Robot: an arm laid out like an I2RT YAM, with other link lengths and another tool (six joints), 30 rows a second.
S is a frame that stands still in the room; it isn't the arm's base.
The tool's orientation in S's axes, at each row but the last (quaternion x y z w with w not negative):
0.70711 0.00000 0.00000 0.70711
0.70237 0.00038 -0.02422 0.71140
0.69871 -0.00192 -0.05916 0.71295
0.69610 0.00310 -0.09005 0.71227
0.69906 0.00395 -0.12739 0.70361
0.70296 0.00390 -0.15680 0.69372
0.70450 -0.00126 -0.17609 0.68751
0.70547 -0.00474 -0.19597 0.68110
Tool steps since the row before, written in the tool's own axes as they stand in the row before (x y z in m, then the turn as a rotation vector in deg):
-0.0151 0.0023 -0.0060 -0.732 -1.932 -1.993
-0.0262 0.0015 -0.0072 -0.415 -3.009 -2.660
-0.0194 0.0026 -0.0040 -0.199 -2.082 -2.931
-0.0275 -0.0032 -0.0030 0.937 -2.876 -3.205
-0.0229 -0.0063 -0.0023 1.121 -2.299 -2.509
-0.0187 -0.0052 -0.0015 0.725 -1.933 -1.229
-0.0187 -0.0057 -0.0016 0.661 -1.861 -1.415
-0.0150 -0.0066 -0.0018 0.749 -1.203 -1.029
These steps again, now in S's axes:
-0.0151 0.0060 0.0023 -0.732 1.993 -1.932
-0.0259 0.0081 0.0023 -0.431 2.636 -3.028
-0.0187 0.0057 0.0040 -0.117 2.902 -2.128
-0.0271 0.0063 0.0003 0.928 3.022 -3.071
-0.0229 0.0063 -0.0020 1.093 2.299 -2.522
-0.0186 0.0056 -0.0009 0.522 1.119 -2.061
-0.0185 0.0064 -0.0009 0.526 1.311 -1.977
-0.0151 0.0063 -0.0023 0.670 0.869 -1.365

